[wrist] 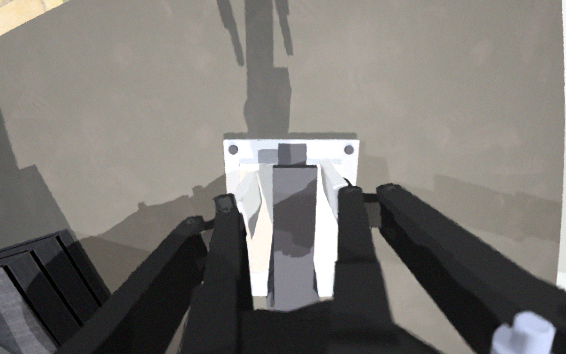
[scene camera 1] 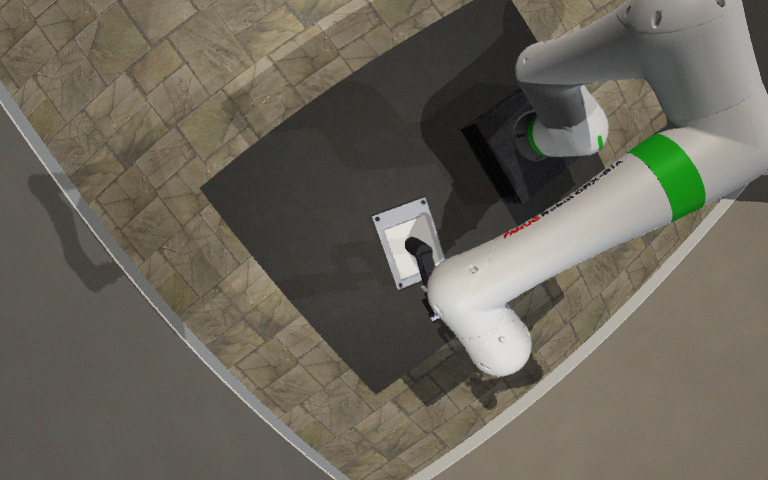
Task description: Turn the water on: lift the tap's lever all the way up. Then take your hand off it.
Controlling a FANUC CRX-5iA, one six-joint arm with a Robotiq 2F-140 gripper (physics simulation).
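Frame: origin at the arm's base, x right, y up, z back, level; centimetres.
Where they show: gripper, fingertip midpoint: [wrist: 289, 181]; arm's base at its link origin: [scene camera 1: 533, 135].
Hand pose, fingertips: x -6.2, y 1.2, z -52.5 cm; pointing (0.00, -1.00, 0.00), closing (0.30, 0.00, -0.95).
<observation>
Each offset is from my fingertips to the top centre of the thing. "pt": to the spot under its first point. Level surfaces: height alone.
The dark grey tap {pt dx +9.9, dy +2.7, dz +3.3 cm} [scene camera 1: 419, 254] stands on a light plate with a pale recess [scene camera 1: 399, 211] [wrist: 325, 148]. Its lever {dx +3.7, dy +3.6, dz +1.6 cm} [wrist: 295, 210] runs lengthwise up the middle of the wrist view, with a shorter dark part of the tap {pt dx -1.1, dy -4.1, dz -0.9 cm} [wrist: 292, 154] showing past its end. My gripper [wrist: 289, 181] has its fingers partly closed, one on each side of the lever. A narrow strip of the pale recess shows between the lever and each finger, so no firm contact shows. In the scene view my arm hides most of the gripper and the tap's far end; the lever's exact height cannot be told.
The arm's forearm [scene camera 1: 572, 226] reaches over the dark mat {dy -12.0 cm} [scene camera 1: 317, 169] from the right. The robot's black base block [scene camera 1: 523, 152] stands on the mat's right part and also shows at the lower left of the wrist view [wrist: 55, 280]. Stone paving [scene camera 1: 130, 113] surrounds the mat.
</observation>
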